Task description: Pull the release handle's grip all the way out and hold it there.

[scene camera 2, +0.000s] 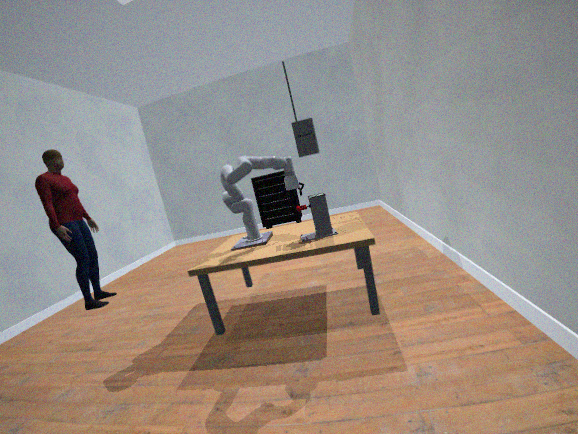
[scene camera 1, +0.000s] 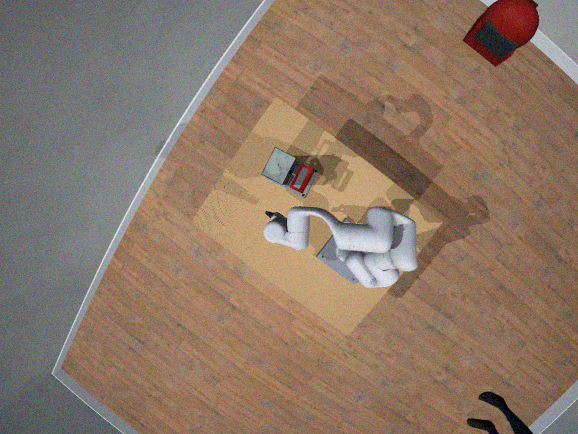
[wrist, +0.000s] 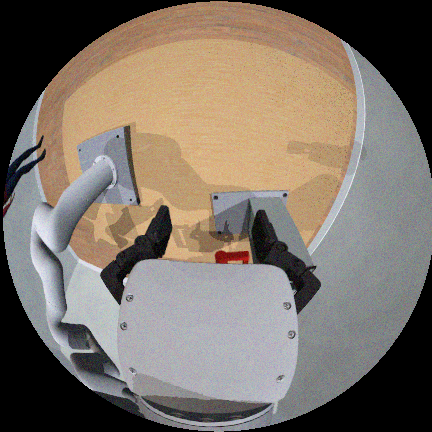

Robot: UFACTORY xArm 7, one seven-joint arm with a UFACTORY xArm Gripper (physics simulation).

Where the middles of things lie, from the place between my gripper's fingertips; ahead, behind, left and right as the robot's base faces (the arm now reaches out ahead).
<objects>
The grey base plate [wrist: 230,208] lies 260 mm below my hand, 200 mm to the right of it and 100 mm ahead of it.
</objects>
